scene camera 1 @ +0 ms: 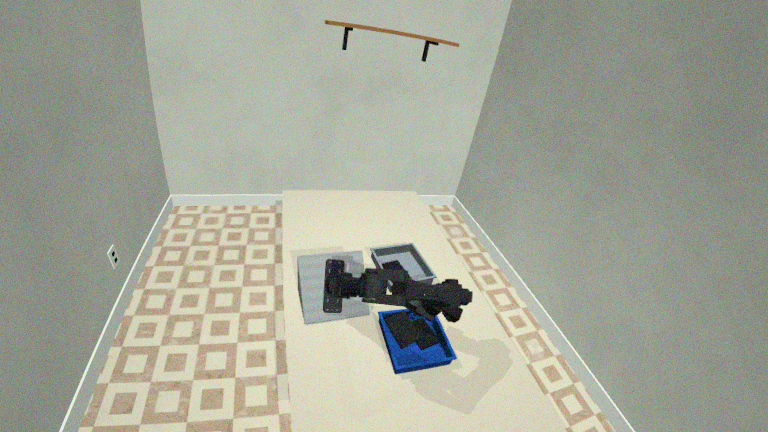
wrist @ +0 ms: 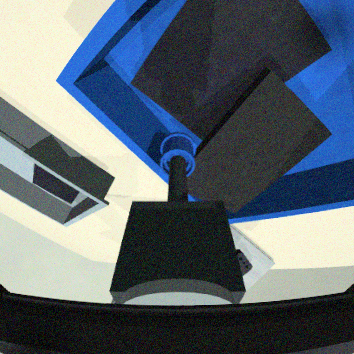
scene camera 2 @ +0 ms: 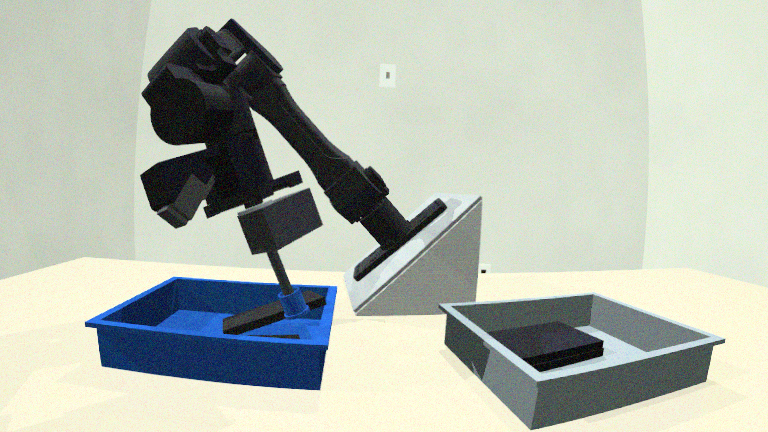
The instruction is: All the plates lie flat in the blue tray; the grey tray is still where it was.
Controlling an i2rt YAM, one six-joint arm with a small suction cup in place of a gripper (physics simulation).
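Frame: origin at the arm's base, x ahead, y left, z up, level; millimetres.
Seen in the pictures: hand at its tool point: (scene camera 1: pixel 412 316) (wrist: pixel 177 147) (scene camera 2: pixel 297 313); arm's base at its link origin: (scene camera 1: pixel 333 286) (scene camera 2: pixel 400 241).
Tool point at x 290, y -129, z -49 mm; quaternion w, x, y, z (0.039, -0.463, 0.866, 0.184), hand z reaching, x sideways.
Note:
Offsets run from my tool point to a thing's middle. Level surfaces: height alone.
The blue tray @[dx -9, dy -84, dz -22 mm] (scene camera 1: pixel 423 367) (scene camera 2: pixel 209 365) (wrist: pixel 88 60) holds two dark square plates. One plate @[dx +34, dy -52, dz -39 mm] (wrist: pixel 225 53) (scene camera 2: pixel 273 337) lies flat on the tray floor. The other plate @[dx -45, dy -42, dz -16 mm] (wrist: pixel 260 140) (scene camera 2: pixel 252 321) (scene camera 1: pixel 423 337) is tilted, with one end raised near the tray wall and overlapping the flat one. My suction cup (scene camera 2: pixel 293 304) (wrist: pixel 177 151) is low inside the tray at the raised end of the tilted plate and holds nothing; I cannot tell if it touches the plate. The grey tray @[dx +41, dy +303, dz -22 mm] (scene camera 2: pixel 591 375) (scene camera 1: pixel 399 248) (wrist: pixel 31 197) holds a third dark plate @[dx +8, dy +279, dz -29 mm] (scene camera 2: pixel 548 341) (scene camera 1: pixel 394 266) (wrist: pixel 53 179) lying flat.
The arm stands on a grey wedge mount (scene camera 2: pixel 429 268) (scene camera 1: pixel 311 290) behind the two trays on the cream table @[dz -46 mm] (scene camera 1: pixel 349 225). A wooden shelf (scene camera 1: pixel 392 32) hangs high on the back wall.

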